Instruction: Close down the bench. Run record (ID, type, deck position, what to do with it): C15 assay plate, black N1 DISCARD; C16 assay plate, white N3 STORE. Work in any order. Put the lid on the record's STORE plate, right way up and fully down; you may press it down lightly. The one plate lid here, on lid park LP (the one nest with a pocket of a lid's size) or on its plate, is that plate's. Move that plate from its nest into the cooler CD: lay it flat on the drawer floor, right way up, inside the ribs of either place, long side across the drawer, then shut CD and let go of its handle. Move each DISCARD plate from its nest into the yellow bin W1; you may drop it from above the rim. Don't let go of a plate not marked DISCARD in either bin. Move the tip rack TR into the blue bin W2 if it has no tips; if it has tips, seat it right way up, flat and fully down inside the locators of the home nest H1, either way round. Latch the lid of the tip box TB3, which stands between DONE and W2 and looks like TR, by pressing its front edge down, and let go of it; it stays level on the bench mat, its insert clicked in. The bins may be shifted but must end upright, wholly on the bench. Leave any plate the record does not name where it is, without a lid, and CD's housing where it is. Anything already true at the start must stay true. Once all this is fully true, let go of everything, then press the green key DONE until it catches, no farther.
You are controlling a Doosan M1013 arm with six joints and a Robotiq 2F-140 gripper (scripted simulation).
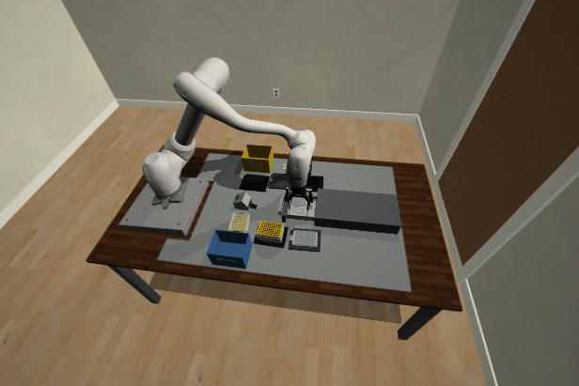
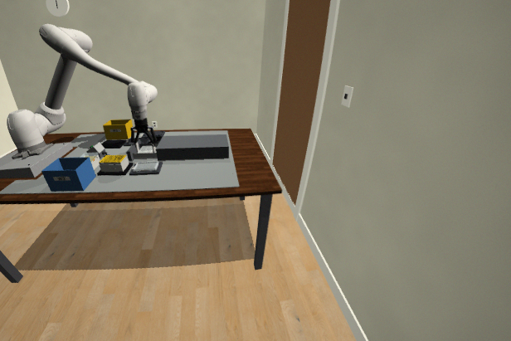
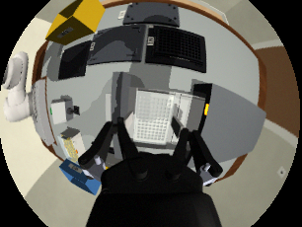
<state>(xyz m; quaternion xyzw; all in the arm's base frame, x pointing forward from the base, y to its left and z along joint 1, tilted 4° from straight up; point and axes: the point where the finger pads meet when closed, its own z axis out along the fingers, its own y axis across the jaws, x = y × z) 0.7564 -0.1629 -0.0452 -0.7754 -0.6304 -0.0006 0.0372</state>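
The plate lid lies 10 mm below my hand. Round my hand: white plate 20 mm below; then cooler drawer 30 mm ahead, 10 mm to the right, 20 mm below; then black plate 90 mm ahead, 180 mm to the left, 20 mm below.
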